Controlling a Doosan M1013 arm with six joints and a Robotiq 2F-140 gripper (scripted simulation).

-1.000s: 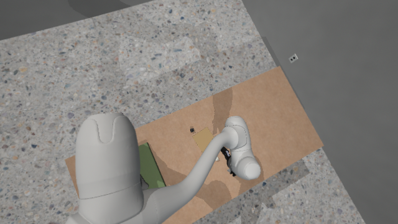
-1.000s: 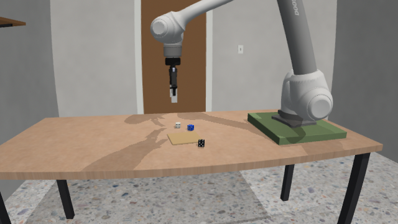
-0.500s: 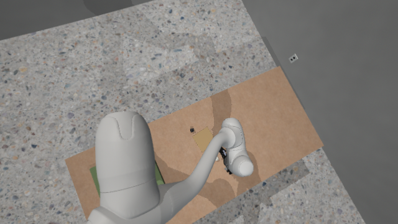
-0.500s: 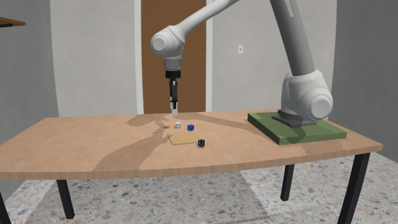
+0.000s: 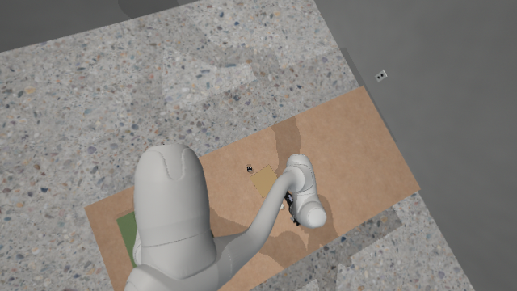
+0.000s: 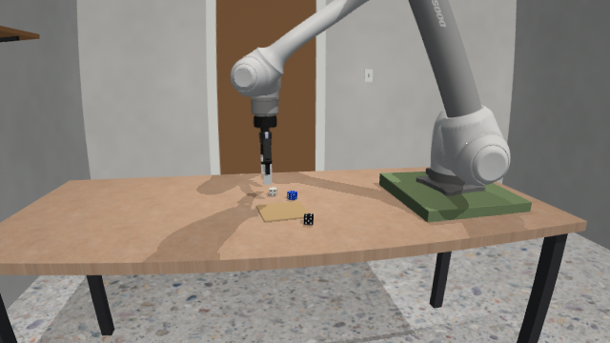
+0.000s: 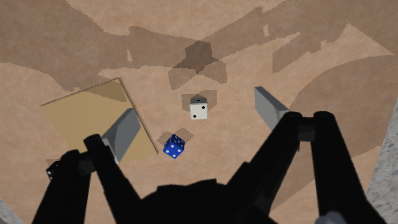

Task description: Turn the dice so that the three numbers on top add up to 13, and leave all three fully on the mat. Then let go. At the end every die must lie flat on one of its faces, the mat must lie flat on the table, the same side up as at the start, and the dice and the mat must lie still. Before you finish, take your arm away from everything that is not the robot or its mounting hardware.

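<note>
My hand is 6 cm above the white die and 2 cm past it. From my hand the other things lie so: blue die 7 cm behind, 6 cm to the left, 6 cm below; then tan mat 17 cm to the left, 7 cm below, 1 cm behind; then black die 28 cm to the left, 6 cm below, 5 cm behind.
</note>
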